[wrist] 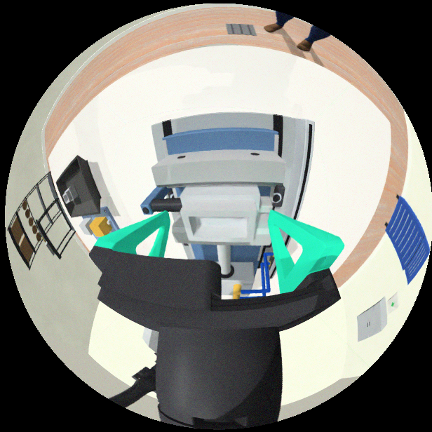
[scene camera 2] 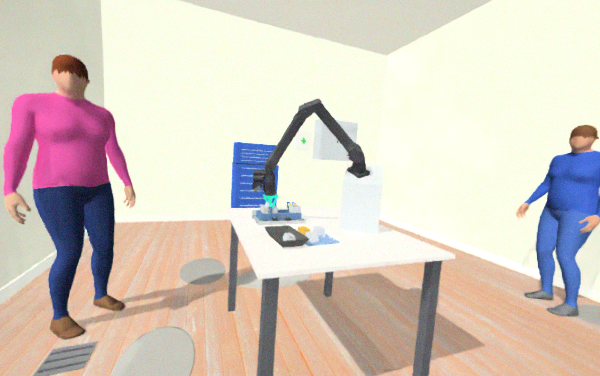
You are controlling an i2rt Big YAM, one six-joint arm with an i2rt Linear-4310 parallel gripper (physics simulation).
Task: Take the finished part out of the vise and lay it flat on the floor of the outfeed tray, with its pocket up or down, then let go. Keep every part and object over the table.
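Seen in the pictures: gripper, fingertip midpoint: (scene camera 2: 270, 206); arm's base, origin of the base link: (scene camera 2: 358, 172).
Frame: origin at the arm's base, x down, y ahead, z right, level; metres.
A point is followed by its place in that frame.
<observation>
The finished part (wrist: 220, 194), a light grey block with a rectangular pocket facing up, sits at the vise between its jaws. In the scene view it cannot be told apart from the light jaws. The vise (scene camera 2: 285, 216) {x 0.294, y 0.399, z 0.139 m} (wrist: 218, 169) has a blue body and grey jaws. My gripper (scene camera 2: 270, 204) {x 0.246, y 0.479, z 0.195 m} (wrist: 218, 215) is open and empty, pointing down above the vise, with its green fingertips spread to either side of the part in the wrist view. The black outfeed tray (scene camera 2: 278, 237) {x 0.323, y 0.542, z -0.162 m} (wrist: 86, 200) lies apart from the vise, with a small light piece (scene camera 2: 288, 236) {x 0.289, y 0.530, z -0.259 m} (wrist: 67, 195) inside.
Beside the tray are a blue mat (scene camera 2: 327, 241) {x 0.326, y 0.326, z -0.255 m}, an orange block (scene camera 2: 303, 230) {x 0.295, y 0.412, z -0.161 m} (wrist: 100, 226) and light blocks (scene camera 2: 317, 232) {x 0.312, y 0.328, z -0.151 m}. A black vise handle (wrist: 167, 204) sticks out at the side. Blue bent bars (wrist: 267, 280) and a yellow piece (wrist: 237, 290) are near the vise. A white pedestal (scene camera 2: 360, 205) {x 0.183, y 0.041, z -0.105 m} carries the arm.
</observation>
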